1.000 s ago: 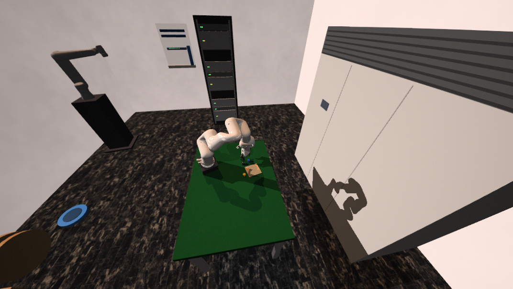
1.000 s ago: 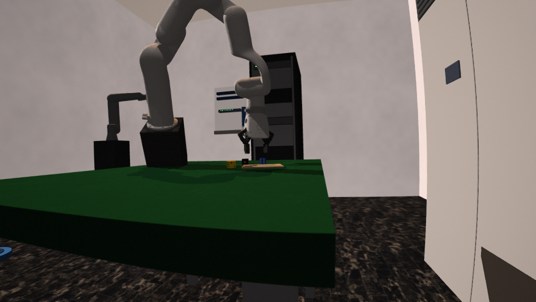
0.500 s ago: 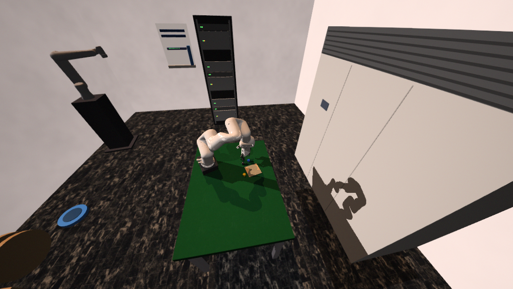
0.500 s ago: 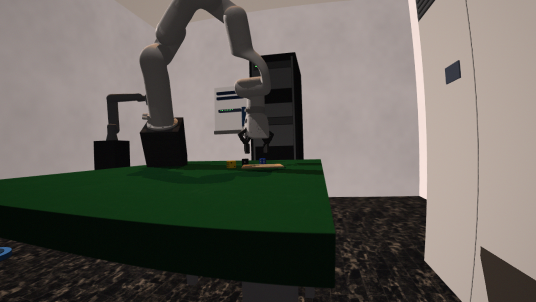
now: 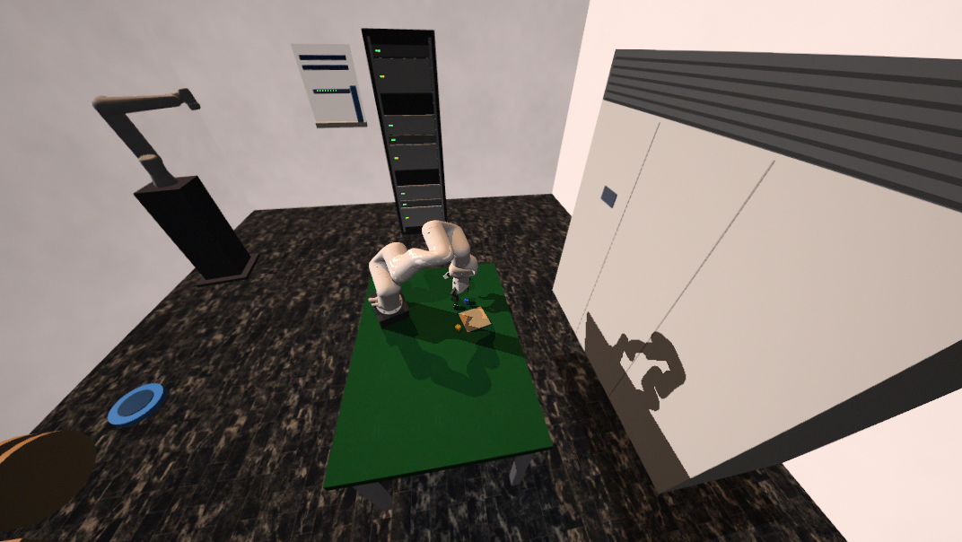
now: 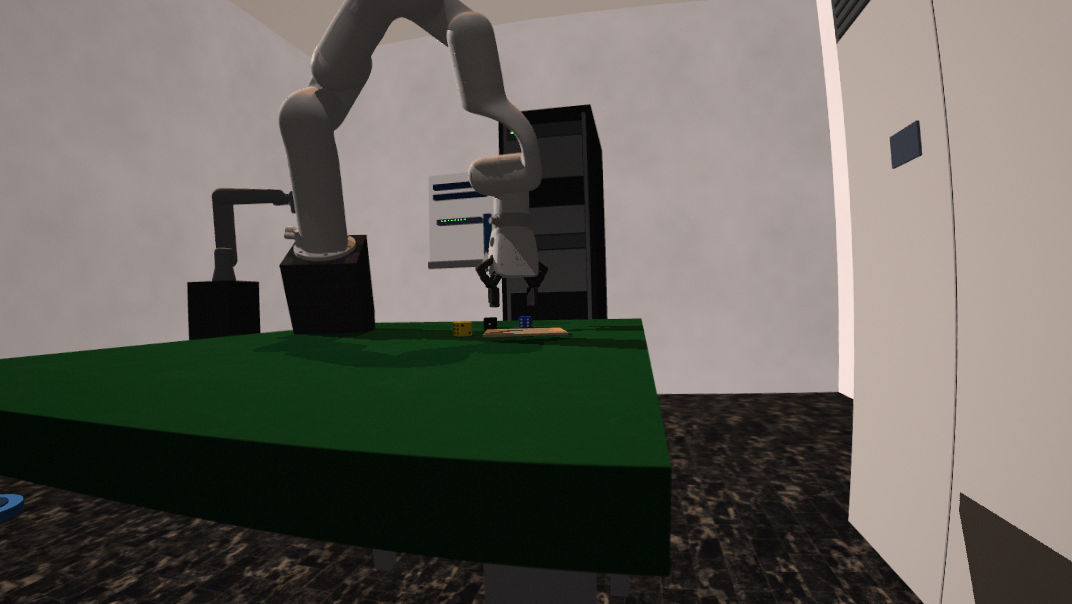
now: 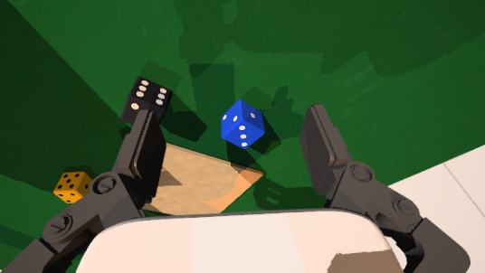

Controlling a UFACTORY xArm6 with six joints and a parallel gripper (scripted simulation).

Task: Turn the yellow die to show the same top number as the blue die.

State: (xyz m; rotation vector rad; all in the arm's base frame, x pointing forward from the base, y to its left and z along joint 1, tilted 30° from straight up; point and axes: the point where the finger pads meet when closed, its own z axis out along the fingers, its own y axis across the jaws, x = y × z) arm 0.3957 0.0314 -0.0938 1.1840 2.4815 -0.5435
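Now: the blue die 4 cm below my hand, 3 cm ahead of it and 2 cm to the right of it. Round my hand: black die (4 cm to the right, 4 cm below, 4 cm behind); yellow die (20 cm to the right, 7 cm behind, 4 cm below); mat (15 cm to the right, 5 cm below, 4 cm ahead).
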